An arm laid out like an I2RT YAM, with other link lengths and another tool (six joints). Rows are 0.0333 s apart.
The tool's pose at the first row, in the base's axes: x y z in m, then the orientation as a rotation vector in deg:
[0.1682 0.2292 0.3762 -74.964 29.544 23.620]
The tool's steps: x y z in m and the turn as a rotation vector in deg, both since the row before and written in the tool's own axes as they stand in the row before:
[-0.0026 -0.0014 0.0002 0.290 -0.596 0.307]
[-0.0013 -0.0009 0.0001 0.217 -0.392 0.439]
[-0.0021 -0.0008 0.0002 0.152 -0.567 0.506]
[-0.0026 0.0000 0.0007 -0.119 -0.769 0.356]
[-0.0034 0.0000 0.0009 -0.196 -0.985 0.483]
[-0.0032 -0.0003 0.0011 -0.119 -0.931 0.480]
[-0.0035 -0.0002 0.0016 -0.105 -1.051 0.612]
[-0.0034 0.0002 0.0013 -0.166 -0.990 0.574]
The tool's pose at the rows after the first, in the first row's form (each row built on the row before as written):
[0.1669 0.2291 0.3788 -74.462 29.294 24.164]
[0.1664 0.2290 0.3803 -74.056 29.292 24.710]
[0.1652 0.2290 0.3822 -73.649 29.176 25.440]
[0.1632 0.2296 0.3839 -73.475 28.745 26.252]
[0.1605 0.2303 0.3861 -73.284 28.202 27.326]
[0.1582 0.2311 0.3885 -73.030 27.715 28.339]
[0.1556 0.2323 0.3911 -72.697 27.215 29.531]
[0.1528 0.2333 0.3933 -72.443 26.727 30.669]

